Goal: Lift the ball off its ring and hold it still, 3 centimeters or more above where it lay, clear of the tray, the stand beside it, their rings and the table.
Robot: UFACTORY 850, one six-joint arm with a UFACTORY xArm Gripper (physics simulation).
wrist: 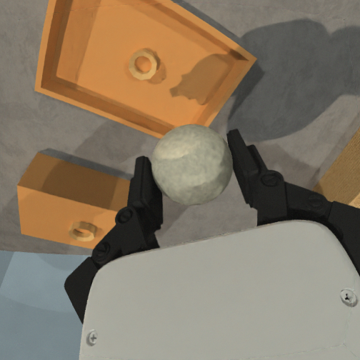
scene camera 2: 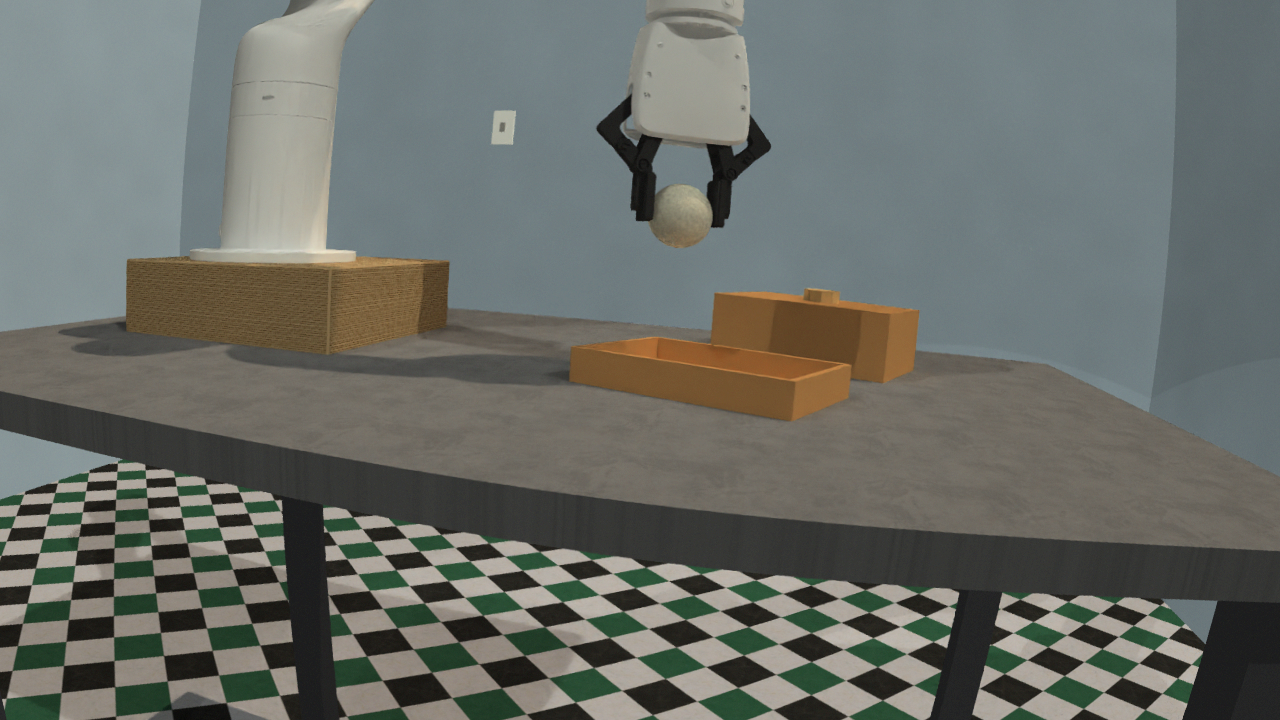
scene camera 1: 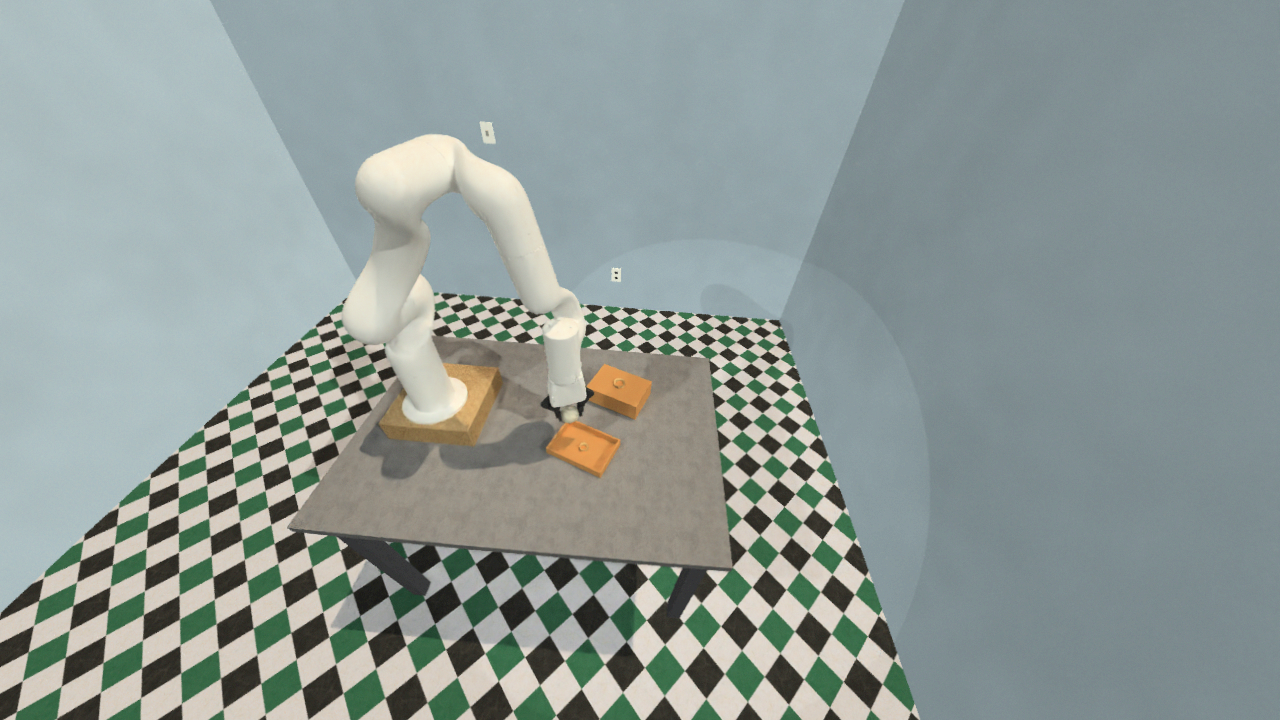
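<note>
The pale, mottled ball (scene camera 1: 569, 414) (scene camera 2: 680, 215) (wrist: 192, 164) is between the two black fingers of my gripper (scene camera 1: 568, 411) (scene camera 2: 681, 211) (wrist: 190, 158), which is shut on it. The ball hangs in the air, well above the orange tray (scene camera 1: 572, 462) (scene camera 2: 680, 379) (wrist: 100, 50) and apart from it. A small pale ring (wrist: 133, 64) sits bare on the tray floor; the tray wall hides it in scene camera 2. The orange stand (scene camera 1: 611, 403) (scene camera 2: 778, 326) (wrist: 45, 212) is beside the tray, with another ring (scene camera 2: 821, 296) (wrist: 82, 238) on top. The ball touches neither.
The tray and stand rest on the grey table (scene camera 1: 501, 510) (scene camera 2: 447, 429) (wrist: 20, 120). The arm's base stands on a wood-coloured block (scene camera 1: 427, 433) (scene camera 2: 228, 306) (wrist: 345, 172) on the table, left of the tray in both scene views. The stand is taller than the tray.
</note>
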